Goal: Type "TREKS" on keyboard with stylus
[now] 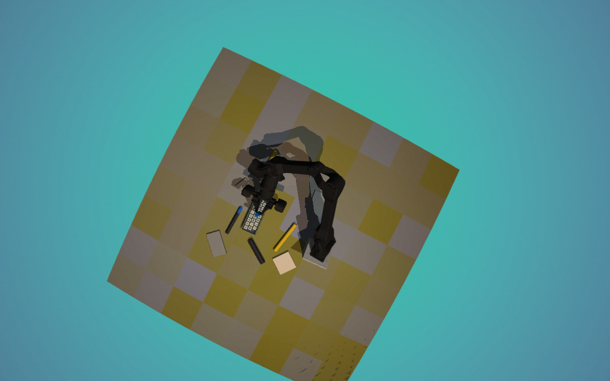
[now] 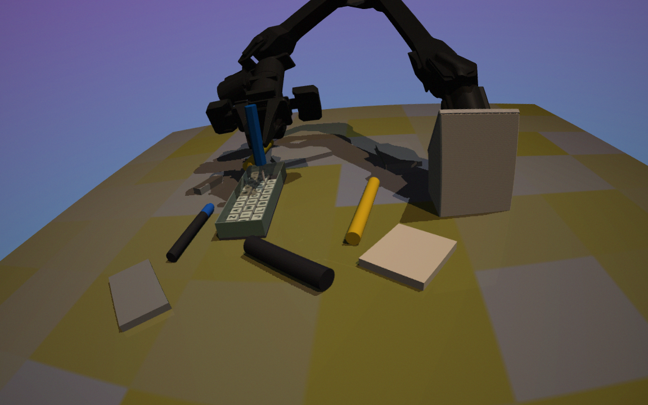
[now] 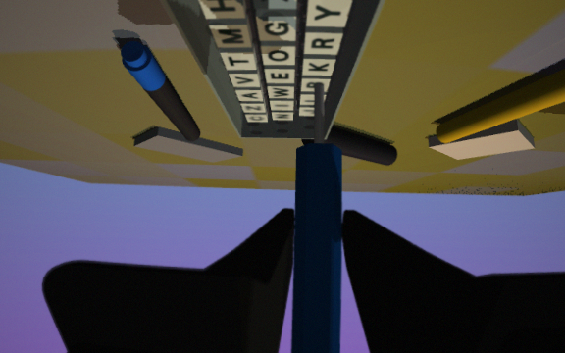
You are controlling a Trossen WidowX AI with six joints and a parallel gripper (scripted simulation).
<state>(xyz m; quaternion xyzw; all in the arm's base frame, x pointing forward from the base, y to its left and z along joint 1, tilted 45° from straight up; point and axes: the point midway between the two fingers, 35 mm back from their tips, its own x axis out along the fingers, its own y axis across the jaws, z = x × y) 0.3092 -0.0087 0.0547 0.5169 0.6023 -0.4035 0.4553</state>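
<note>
My gripper tip is 1 cm above the blue stylus. From my gripper tip the other things lie so: grey stylus tip: 5 cm below; then small grey block: 14 cm ahead, 7 cm to the right, 8 cm below; then yellow cylinder: 15 cm behind, 4 cm to the left, 8 cm below.
</note>
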